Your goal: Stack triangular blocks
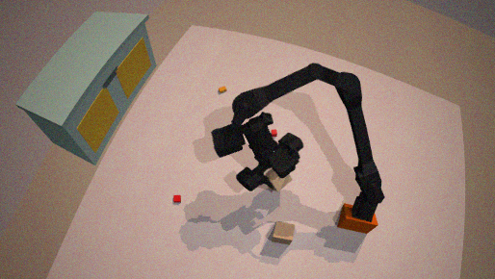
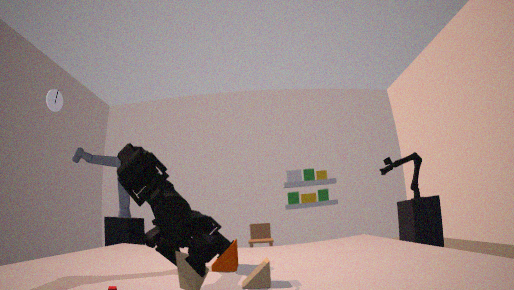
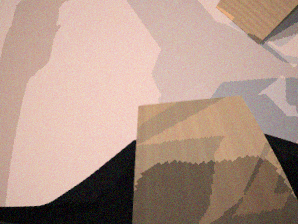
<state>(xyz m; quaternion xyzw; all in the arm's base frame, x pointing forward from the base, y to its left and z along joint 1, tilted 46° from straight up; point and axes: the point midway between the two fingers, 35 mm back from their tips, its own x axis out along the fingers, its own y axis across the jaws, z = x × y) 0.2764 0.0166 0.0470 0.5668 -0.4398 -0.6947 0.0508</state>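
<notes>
The red cube lies 8 cm ahead of my gripper tip, 16 cm to the right of it and 4 cm below it. Also, from my gripper tip: small orange piece (31 cm ahead, 26 cm to the right, 4 cm below).
</notes>
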